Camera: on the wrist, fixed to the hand. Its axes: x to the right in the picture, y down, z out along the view.
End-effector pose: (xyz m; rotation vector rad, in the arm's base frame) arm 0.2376 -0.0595 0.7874 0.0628 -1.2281 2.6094
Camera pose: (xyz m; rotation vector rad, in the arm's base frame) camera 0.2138 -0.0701 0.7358 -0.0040 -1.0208 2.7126
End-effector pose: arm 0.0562 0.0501 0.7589 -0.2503 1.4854 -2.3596
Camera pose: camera 0.0461 0.0445 0.7022 -0.1197 1.3145 -2.4530
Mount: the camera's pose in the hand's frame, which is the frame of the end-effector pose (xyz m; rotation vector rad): 0.0132 0.0512 -0.0234 0.1518 0.0555 0.0367
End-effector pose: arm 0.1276 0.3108 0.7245 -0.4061 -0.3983 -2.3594
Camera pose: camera 0.1492 0.2577 0.7173 -0.2738 -0.5351 -2.2811
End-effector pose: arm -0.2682 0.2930 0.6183 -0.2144 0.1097 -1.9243
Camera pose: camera -0.2305 0.2618 0.5875 -0.0570 0.0042 -1.8928
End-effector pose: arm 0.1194 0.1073 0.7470 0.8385 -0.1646 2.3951
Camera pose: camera 0.0695 0.0788 0.7402 0.8425 0.0244 2.4865
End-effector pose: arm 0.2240 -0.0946 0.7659 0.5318 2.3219 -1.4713
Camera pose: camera 0.2352 -0.0514 0.7291 0.6601 2.2406 -1.6440
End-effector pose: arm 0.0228 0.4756 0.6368 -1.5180 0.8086 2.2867
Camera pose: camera 0.0087 0.4197 0.6331 -1.5162 1.0085 2.1621
